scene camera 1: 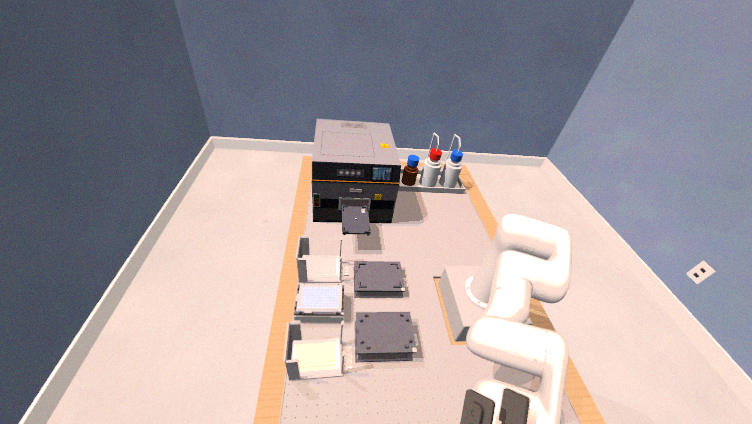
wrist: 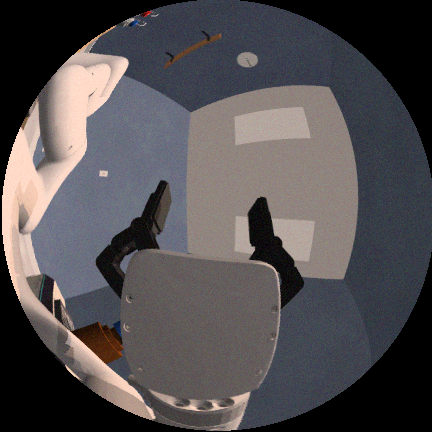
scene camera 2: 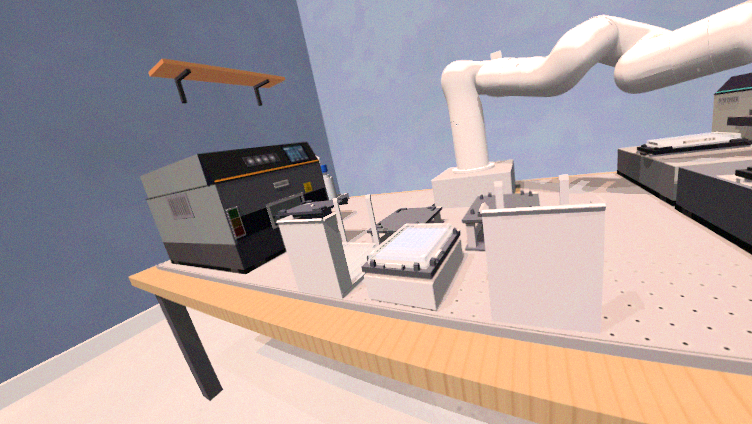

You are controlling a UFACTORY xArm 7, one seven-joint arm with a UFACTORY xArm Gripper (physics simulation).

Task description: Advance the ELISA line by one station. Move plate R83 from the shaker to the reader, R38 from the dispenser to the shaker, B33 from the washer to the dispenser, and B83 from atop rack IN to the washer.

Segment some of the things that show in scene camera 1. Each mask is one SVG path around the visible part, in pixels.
A pale well plate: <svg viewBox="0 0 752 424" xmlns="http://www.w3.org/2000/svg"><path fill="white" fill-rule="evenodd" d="M300 285L297 312L341 312L341 285Z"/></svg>
